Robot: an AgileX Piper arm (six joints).
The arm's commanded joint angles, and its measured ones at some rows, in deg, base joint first. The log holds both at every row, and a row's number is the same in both.
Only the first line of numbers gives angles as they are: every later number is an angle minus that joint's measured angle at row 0.
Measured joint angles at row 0: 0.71 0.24 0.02 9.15 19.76 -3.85
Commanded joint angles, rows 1 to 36: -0.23 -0.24 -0.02 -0.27 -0.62 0.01; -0.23 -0.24 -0.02 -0.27 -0.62 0.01; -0.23 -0.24 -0.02 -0.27 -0.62 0.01; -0.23 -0.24 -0.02 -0.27 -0.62 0.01; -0.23 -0.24 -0.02 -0.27 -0.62 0.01; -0.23 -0.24 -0.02 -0.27 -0.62 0.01; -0.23 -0.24 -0.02 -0.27 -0.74 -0.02; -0.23 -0.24 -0.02 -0.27 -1.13 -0.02; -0.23 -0.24 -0.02 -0.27 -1.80 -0.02; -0.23 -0.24 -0.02 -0.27 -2.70 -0.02; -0.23 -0.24 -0.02 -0.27 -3.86 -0.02; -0.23 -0.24 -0.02 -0.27 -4.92 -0.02; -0.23 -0.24 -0.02 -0.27 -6.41 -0.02; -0.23 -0.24 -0.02 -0.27 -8.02 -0.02; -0.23 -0.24 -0.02 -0.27 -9.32 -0.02; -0.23 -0.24 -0.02 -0.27 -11.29 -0.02; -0.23 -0.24 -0.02 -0.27 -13.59 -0.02; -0.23 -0.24 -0.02 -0.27 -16.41 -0.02; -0.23 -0.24 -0.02 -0.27 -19.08 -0.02; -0.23 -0.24 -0.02 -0.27 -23.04 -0.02; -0.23 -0.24 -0.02 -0.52 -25.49 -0.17; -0.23 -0.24 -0.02 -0.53 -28.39 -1.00; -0.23 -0.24 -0.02 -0.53 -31.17 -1.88; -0.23 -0.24 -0.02 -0.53 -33.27 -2.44; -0.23 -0.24 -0.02 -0.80 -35.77 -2.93; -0.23 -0.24 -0.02 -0.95 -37.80 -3.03; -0.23 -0.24 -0.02 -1.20 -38.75 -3.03; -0.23 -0.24 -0.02 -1.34 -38.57 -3.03; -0.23 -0.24 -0.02 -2.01 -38.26 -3.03; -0.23 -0.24 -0.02 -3.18 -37.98 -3.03; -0.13 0.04 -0.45 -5.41 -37.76 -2.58; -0.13 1.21 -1.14 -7.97 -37.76 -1.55; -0.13 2.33 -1.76 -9.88 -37.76 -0.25; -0.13 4.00 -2.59 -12.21 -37.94 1.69; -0.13 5.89 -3.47 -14.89 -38.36 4.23; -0.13 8.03 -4.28 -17.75 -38.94 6.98
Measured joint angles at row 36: 0.00 2.44 -1.46 -9.15 -37.24 -0.01
